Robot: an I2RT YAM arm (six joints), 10 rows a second.
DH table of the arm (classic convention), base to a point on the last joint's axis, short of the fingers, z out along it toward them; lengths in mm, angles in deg. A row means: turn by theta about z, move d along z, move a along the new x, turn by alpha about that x. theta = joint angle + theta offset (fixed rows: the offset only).
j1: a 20  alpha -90  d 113.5  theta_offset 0
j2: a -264  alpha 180  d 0  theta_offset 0
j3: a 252.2  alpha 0  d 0  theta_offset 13.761
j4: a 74  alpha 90  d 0  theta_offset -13.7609
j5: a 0  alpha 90  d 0  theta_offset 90
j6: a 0  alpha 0  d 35.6  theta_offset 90
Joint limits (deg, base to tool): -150..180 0..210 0..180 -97..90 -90..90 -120..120
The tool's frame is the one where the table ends.
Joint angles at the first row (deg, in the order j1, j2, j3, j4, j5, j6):
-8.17 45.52 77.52 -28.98 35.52 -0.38
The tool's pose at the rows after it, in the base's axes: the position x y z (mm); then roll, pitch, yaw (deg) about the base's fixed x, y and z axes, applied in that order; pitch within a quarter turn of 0, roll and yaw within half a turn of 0:
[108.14 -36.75 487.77 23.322 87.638 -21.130]
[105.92 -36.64 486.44 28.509 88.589 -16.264]
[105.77 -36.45 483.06 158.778 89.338 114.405]
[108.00 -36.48 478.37 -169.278 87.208 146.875]
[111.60 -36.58 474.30 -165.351 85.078 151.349]
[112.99 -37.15 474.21 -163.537 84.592 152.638]
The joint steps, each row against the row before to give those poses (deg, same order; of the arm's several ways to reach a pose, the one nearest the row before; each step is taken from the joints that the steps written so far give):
0.04 -0.13 0.14 -0.60 0.78 -0.28
-0.03 -0.21 0.25 -1.61 0.31 0.41
-0.03 0.06 0.25 -2.49 -0.43 0.94
0.01 0.33 -0.03 -2.26 -0.55 0.76
0.07 0.61 0.08 -1.92 -0.53 0.66
-0.07 0.40 0.28 -0.42 0.45 0.07

